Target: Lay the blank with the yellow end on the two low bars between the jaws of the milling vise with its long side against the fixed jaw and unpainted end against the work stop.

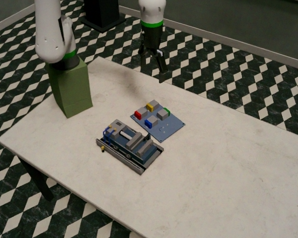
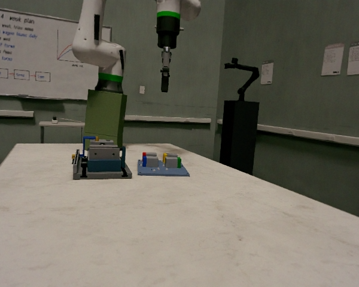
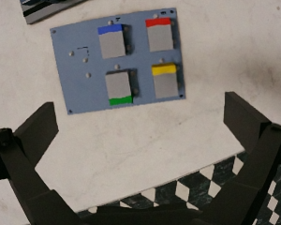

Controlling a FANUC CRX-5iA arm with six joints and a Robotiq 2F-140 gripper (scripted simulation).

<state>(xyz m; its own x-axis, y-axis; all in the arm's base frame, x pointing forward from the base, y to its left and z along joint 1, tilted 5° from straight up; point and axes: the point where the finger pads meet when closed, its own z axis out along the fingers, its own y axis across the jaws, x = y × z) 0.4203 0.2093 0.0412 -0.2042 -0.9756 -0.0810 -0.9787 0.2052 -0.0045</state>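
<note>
The yellow-ended grey blank is 290 mm below my hand, 50 mm to the left of it and 40 mm behind it. Round my hand: green-ended blank 290 mm below, 50 mm ahead, 40 mm to the left; blue-ended blank 290 mm below, 50 mm to the right, 40 mm ahead; red-ended blank 290 mm below, 50 mm behind, 40 mm to the right.
</note>
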